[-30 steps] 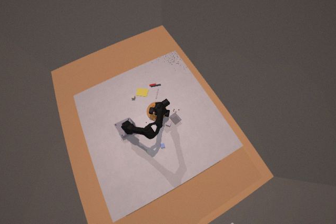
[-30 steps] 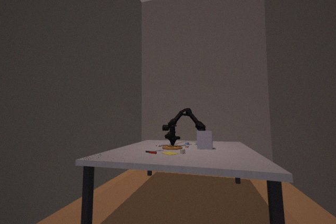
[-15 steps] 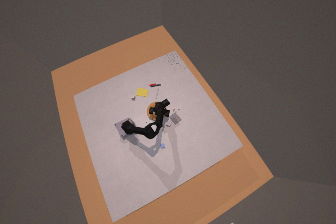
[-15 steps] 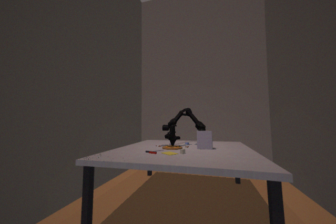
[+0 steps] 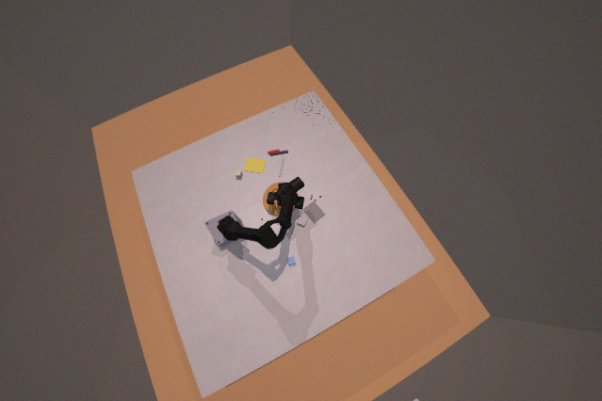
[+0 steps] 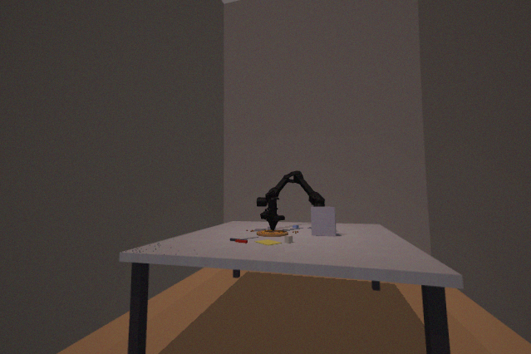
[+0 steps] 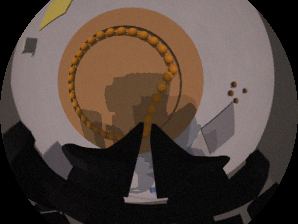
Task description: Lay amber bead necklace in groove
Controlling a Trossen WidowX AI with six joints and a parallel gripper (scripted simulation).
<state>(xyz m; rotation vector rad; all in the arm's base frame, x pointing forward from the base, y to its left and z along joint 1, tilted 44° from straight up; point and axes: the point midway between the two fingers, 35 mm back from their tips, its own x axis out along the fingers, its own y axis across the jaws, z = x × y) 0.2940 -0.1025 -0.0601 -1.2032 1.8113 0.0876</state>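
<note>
My gripper tip is 10 mm past the round bead board, 50 mm to the right of it and 10 mm above it. Round my gripper tip: blue cube (130 mm behind, 270 mm to the right, 10 mm below); then thin grey bar (90 mm ahead, 230 mm to the left, 10 mm below); then grey square plate (110 mm ahead, 110 mm to the right, 10 mm below).
</note>
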